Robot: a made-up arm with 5 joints.
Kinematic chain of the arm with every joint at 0, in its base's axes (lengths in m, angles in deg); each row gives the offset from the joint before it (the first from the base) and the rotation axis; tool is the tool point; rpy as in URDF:
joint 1: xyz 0 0 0.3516 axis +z
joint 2: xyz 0 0 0 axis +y
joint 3: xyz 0.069 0 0.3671 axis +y
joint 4: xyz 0.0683 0 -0.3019 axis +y
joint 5: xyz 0.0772 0 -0.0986 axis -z
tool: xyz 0 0 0 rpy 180 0 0
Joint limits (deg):
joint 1: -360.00..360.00
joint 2: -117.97..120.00
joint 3: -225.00..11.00
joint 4: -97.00..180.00
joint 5: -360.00..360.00
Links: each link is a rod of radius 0.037 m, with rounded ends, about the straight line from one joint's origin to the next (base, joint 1, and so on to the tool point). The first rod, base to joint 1, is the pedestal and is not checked.
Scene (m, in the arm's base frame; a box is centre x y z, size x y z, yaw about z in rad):
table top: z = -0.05
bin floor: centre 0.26 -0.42 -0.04 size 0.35 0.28 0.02 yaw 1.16
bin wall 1: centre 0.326 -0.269 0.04 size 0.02 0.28 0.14 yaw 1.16
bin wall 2: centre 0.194 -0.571 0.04 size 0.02 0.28 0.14 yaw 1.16
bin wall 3: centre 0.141 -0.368 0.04 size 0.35 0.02 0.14 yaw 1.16
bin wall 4: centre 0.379 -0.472 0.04 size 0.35 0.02 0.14 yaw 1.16
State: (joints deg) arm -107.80 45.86 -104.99 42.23 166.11
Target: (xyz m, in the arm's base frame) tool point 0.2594 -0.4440 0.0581
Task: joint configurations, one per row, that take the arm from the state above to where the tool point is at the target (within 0.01 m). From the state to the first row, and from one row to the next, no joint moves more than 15 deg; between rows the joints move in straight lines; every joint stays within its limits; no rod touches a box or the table.
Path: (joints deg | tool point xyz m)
1: -95.78 44.97 -96.10 45.95 166.11 | -0.0677 -0.6685 0.3350
2: -83.75 44.08 -87.21 49.66 166.11 | 0.0682 -0.6229 0.2869
3: -71.73 43.19 -78.32 53.38 166.11 | 0.1798 -0.5447 0.2466
4: -59.71 42.30 -69.44 57.09 166.11 | 0.2594 -0.4441 0.2152
5: -59.71 52.80 -74.27 53.83 166.11 | 0.2626 -0.4495 0.1380
6: -59.71 63.29 -79.11 50.56 166.11 | 0.2594 -0.4440 0.0581

